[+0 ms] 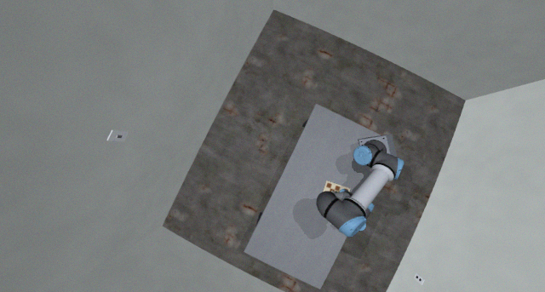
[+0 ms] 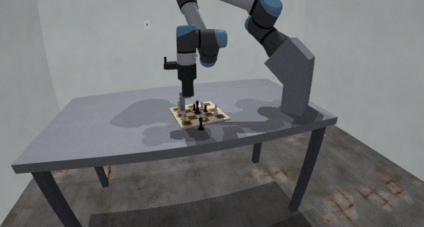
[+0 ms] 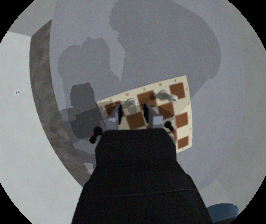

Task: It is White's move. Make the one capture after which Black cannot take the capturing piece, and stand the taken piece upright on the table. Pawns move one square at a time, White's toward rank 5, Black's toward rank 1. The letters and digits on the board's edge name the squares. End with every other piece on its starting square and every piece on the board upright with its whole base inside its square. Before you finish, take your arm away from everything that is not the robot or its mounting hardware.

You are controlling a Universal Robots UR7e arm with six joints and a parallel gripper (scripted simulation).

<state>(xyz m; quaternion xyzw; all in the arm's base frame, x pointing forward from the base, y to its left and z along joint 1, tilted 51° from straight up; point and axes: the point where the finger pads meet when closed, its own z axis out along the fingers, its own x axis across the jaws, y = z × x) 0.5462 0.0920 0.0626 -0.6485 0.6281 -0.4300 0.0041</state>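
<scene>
My gripper is now 8 cm past the small chessboard, 7 cm above it and 4 cm to the left of it.
</scene>
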